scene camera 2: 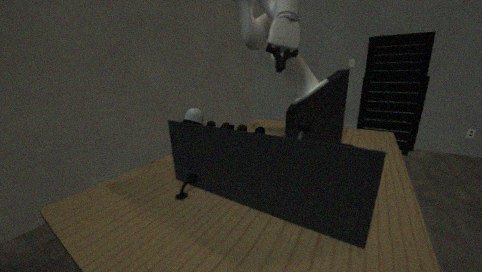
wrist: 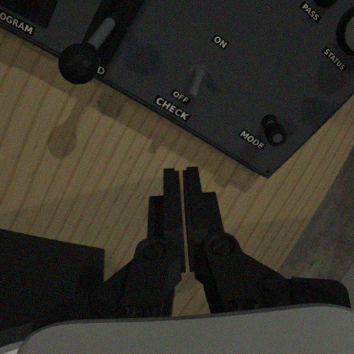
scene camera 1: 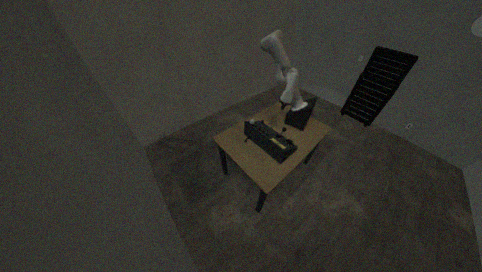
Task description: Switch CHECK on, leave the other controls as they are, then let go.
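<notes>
The dark control console (scene camera 1: 262,142) (scene camera 2: 275,180) (wrist: 240,85) stands on the wooden table (scene camera 1: 265,177) (scene camera 2: 125,215) (wrist: 85,195). In the wrist view the small grey CHECK toggle (wrist: 198,82) sits between the ON and OFF labels. Its lower end is beside OFF and it seems to lean that way, but the dim picture leaves this uncertain. My gripper (scene camera 1: 283,106) (scene camera 2: 280,69) (wrist: 181,190) is shut and empty. In the wrist view its tips appear below the console's near edge, over the wood, apart from the toggle. In scene camera 2 it hangs above console height.
A black ball-topped lever (wrist: 77,63) is left of CHECK, and a small MODE switch (wrist: 274,131) is at its right. A white dome (scene camera 1: 252,121) (scene camera 2: 194,116) rises at one console end. The arm's dark base block (scene camera 1: 299,119) (scene camera 2: 322,110) stands behind the console.
</notes>
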